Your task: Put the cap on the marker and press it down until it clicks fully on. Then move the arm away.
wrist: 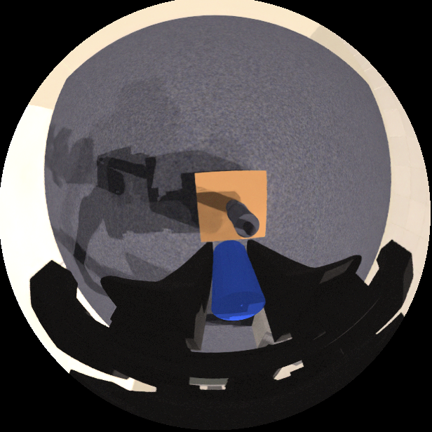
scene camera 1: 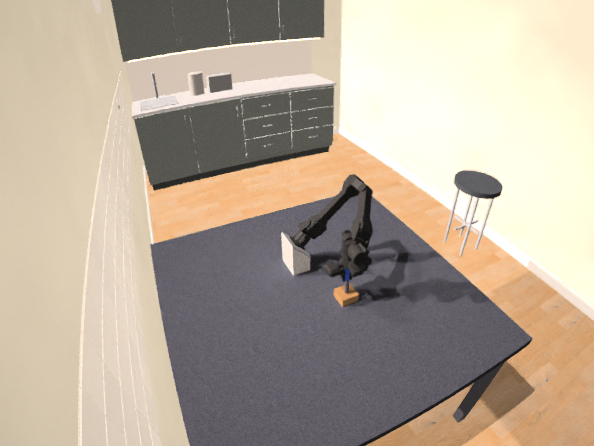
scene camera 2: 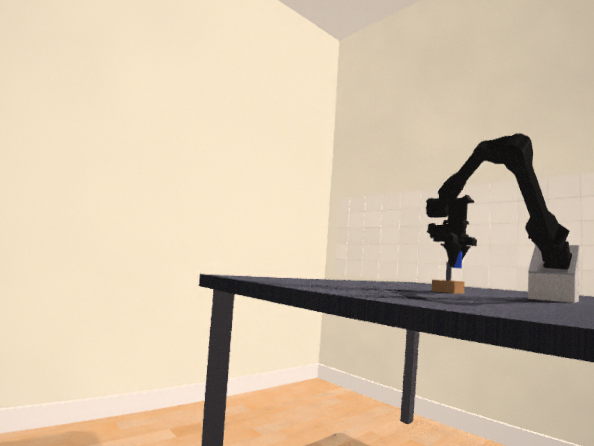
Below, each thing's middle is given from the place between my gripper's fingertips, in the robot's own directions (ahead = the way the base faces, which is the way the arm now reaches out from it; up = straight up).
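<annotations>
Blue cap [wrist: 236, 294], from my hand: 10 mm behind, 20 mm above. Orange-brown block [wrist: 214, 189]: my gripper 20 mm short of it, 10 mm to the left of it, 60 mm above it.
</annotations>
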